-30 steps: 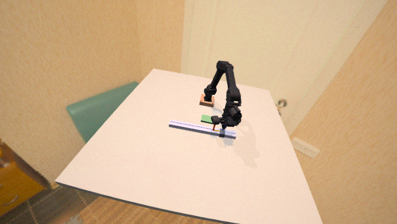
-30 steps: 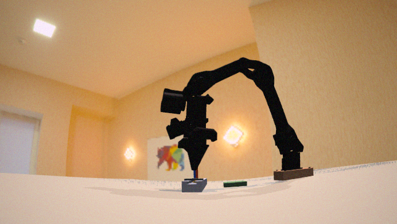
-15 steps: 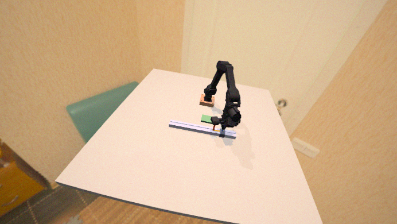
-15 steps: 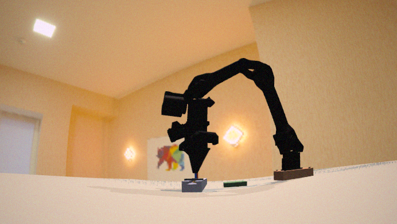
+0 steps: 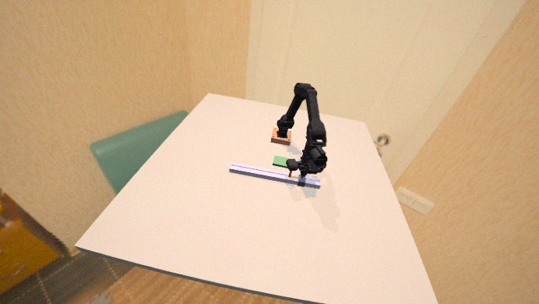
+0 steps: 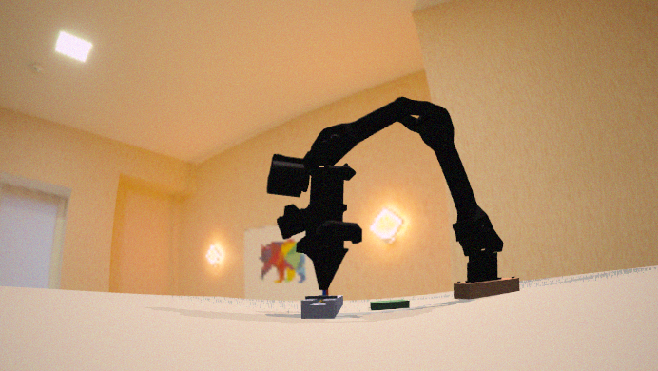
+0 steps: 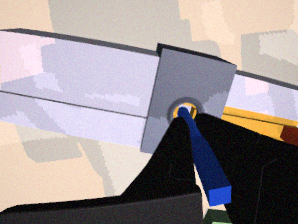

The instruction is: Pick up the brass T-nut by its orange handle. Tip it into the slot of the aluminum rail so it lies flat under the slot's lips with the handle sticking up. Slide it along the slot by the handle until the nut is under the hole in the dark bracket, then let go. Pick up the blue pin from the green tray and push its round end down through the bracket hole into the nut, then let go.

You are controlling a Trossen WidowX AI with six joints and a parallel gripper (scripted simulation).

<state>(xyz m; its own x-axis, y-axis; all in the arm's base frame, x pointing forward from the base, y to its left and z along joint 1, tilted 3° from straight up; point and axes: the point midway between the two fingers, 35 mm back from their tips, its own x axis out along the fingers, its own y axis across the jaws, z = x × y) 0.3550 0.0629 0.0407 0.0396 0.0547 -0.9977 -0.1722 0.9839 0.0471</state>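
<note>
My gripper tip is now right at the blue pin. Round my gripper tip: green tray (140 mm behind, 60 mm to the right, 40 mm below).
</note>
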